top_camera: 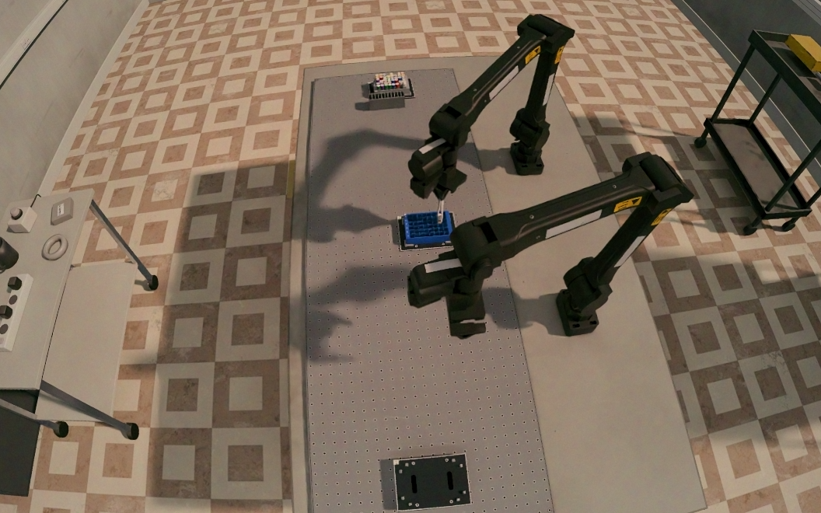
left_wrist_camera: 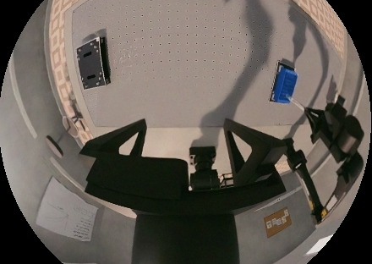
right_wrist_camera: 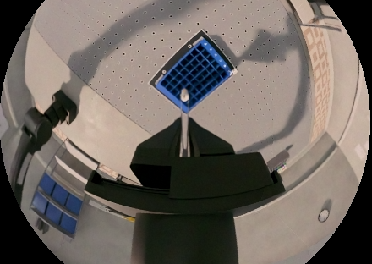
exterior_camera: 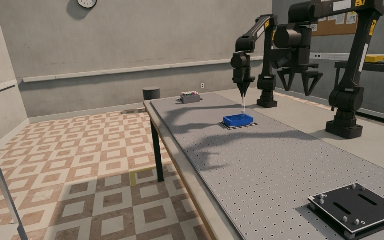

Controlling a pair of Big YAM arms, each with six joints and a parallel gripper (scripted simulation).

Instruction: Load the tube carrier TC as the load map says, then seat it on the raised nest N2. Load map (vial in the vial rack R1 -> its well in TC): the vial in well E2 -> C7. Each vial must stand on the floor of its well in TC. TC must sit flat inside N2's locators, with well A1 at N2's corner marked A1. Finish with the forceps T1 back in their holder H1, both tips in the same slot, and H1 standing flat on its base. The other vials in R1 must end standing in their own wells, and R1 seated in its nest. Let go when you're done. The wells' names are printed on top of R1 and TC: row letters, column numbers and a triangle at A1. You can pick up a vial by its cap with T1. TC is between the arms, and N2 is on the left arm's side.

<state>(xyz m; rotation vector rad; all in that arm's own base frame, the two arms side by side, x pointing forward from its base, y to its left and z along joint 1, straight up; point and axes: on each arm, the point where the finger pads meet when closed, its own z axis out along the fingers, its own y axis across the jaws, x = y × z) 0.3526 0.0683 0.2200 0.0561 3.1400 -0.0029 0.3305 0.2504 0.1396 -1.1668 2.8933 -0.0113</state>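
The forceps T1 lies 3 cm below my right hand. From my right hand the other things lie so: nest N2 (11 cm ahead, 70 cm to the left, 12 cm below).
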